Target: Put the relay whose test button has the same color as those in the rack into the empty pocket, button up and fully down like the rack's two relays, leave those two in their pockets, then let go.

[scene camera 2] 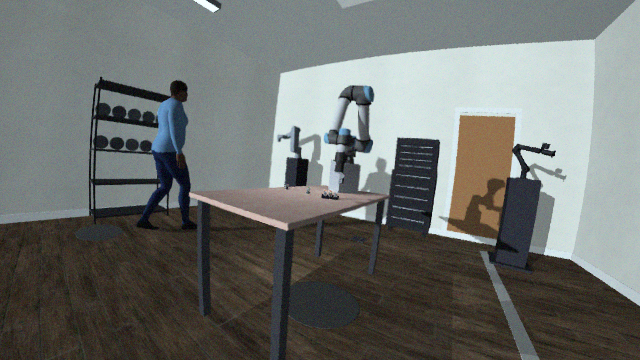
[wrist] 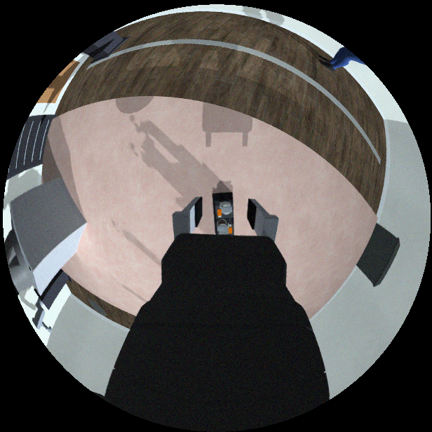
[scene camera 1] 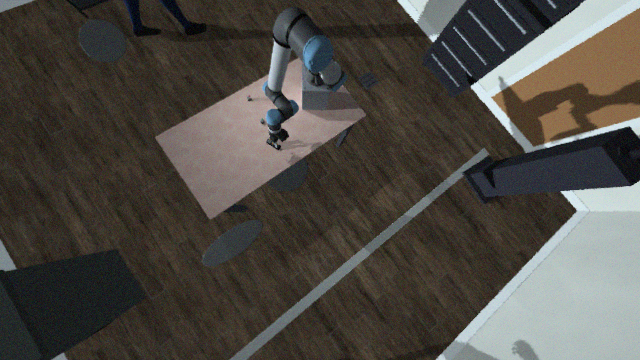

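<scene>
A narrow black rack lies on the table. In the wrist view, two grey relays stand in it; the upper relay has an orange button on its left, the lower relay an orange button on its right. The rack's near part is hidden behind the gripper body. Two small loose objects, one farther off and one nearer the rack, look like relays; their button colours are too small to tell. My gripper is open and empty above the rack, one finger on each side.
The pink table top carries the arm's grey base block at one end. The rack is near one long edge. Shadows of the arm fall beside the rack. A person stands behind the table.
</scene>
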